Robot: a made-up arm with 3 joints. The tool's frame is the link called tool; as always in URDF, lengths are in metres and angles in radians. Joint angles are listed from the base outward.
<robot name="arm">
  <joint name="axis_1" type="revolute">
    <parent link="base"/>
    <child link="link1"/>
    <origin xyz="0.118 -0.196 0.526" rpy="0 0 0"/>
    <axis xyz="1 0 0"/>
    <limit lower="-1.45" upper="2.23"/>
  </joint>
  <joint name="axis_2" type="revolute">
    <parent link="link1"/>
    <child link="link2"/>
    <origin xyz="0.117 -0.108 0.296" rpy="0 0 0"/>
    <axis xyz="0 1 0"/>
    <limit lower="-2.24" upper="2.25"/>
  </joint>
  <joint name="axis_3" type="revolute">
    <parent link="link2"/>
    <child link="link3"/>
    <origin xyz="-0.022 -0.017 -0.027" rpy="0 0 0"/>
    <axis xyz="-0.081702 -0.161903 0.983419"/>
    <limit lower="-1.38" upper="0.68"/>
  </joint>
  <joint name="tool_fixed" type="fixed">
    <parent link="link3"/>
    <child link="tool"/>
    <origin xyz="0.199 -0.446 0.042" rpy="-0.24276 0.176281 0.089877"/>
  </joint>
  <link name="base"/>
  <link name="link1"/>
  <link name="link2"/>
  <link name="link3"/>
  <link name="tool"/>
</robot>
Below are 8 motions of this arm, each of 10 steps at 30 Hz.
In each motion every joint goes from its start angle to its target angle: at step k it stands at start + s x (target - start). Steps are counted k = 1, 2, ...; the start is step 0. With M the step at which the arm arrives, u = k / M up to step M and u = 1 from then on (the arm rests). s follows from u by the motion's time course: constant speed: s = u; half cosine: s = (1 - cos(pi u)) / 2; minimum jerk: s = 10 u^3 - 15 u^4 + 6 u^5.
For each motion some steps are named. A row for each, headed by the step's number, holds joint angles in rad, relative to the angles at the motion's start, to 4 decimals.
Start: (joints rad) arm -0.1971 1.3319 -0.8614
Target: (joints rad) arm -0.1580 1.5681 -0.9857
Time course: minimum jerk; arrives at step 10
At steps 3, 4, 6, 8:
3: 0.0064 0.0385 -0.0203
4: 0.0124 0.0750 -0.0395
6: 0.0267 0.1612 -0.0848
8: 0.0368 0.2225 -0.1171

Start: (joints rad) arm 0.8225 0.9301 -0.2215
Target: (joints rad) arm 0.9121 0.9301 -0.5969
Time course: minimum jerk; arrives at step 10
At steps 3, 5, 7, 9, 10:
3: 0.0146 0.0000 -0.0612
5: 0.0448 0.0000 -0.1877
7: 0.0750 0.0000 -0.3142
9: 0.0888 0.0000 -0.3722
10: 0.0896 0.0000 -0.3754

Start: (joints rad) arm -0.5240 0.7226 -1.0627
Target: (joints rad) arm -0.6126 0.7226 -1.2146
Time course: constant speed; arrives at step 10
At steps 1, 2, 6, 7, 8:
1: -0.0089 0.0000 -0.0152
2: -0.0177 0.0000 -0.0304
6: -0.0532 0.0000 -0.0911
7: -0.0620 0.0000 -0.1063
8: -0.0709 0.0000 -0.1215

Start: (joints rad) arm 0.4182 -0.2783 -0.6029
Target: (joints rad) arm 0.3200 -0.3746 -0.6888
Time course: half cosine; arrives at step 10
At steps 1, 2, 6, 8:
1: -0.0024 -0.0024 -0.0021
2: -0.0094 -0.0092 -0.0082
6: -0.0643 -0.0630 -0.0562
8: -0.0888 -0.0871 -0.0777

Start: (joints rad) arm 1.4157 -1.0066 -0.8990
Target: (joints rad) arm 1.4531 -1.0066 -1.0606
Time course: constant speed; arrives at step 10
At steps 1, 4, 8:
1: 0.0037 0.0000 -0.0162
4: 0.0150 0.0000 -0.0646
8: 0.0299 0.0000 -0.1293

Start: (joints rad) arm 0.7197 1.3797 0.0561
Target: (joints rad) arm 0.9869 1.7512 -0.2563
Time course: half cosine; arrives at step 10
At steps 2, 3, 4, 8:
2: 0.0255 0.0355 -0.0298
3: 0.0551 0.0766 -0.0644
4: 0.0923 0.1284 -0.1079
8: 0.2417 0.3360 -0.2826

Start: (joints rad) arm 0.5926 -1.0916 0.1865
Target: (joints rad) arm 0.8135 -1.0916 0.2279
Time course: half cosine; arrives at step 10
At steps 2, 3, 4, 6, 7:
2: 0.0211 0.0000 0.0040
3: 0.0455 0.0000 0.0085
4: 0.0763 0.0000 0.0143
6: 0.1446 0.0000 0.0271
7: 0.1754 0.0000 0.0329

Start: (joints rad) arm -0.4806 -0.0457 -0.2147
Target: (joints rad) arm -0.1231 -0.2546 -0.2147
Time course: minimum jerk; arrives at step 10
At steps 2, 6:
2: 0.0207 -0.0121 0.0000
6: 0.2440 -0.1426 0.0000

